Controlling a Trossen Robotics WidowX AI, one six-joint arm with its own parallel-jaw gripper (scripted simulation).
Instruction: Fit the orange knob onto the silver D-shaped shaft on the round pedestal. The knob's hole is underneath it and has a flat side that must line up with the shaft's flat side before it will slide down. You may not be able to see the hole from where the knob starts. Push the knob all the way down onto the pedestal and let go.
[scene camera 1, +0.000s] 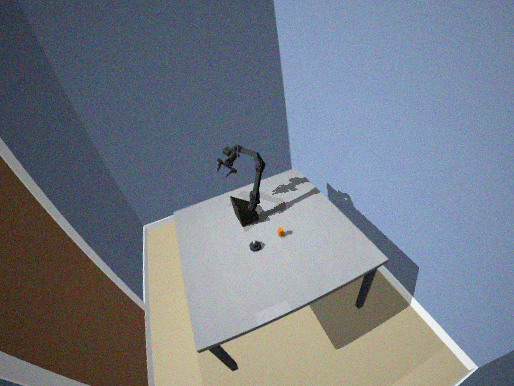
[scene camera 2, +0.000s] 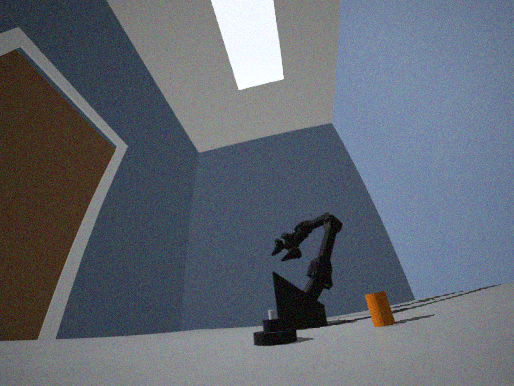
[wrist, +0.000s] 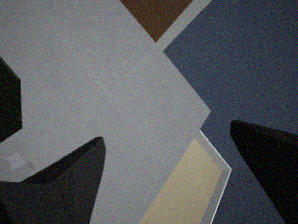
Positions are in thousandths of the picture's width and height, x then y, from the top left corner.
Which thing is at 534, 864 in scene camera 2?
A round pedestal.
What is my gripper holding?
Nothing.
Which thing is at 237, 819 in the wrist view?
My gripper.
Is my gripper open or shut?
Open.
